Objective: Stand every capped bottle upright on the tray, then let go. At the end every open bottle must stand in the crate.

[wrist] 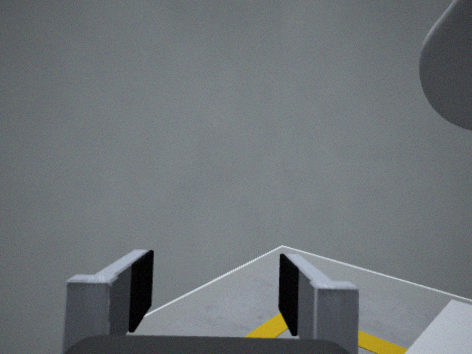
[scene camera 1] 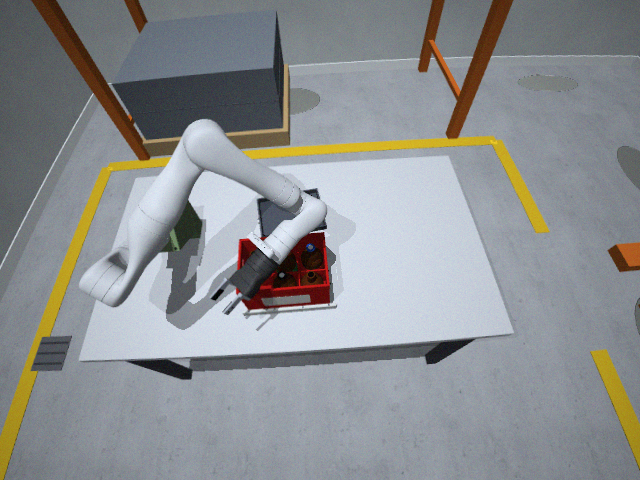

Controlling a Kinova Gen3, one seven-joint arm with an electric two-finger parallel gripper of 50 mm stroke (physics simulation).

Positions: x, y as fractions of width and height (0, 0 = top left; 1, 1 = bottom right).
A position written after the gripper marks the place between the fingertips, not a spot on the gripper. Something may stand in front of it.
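Scene camera 1 shows the gripper (scene camera 1: 0.34, 0.64), a red crate (scene camera 1: 0.42, 0.62), a dark grey tray (scene camera 1: 0.42, 0.45). Wrist view shows the gripper (wrist: 0.46, 0.79). Red crate out of frame in the wrist view. Dark grey tray out of frame in the wrist view.
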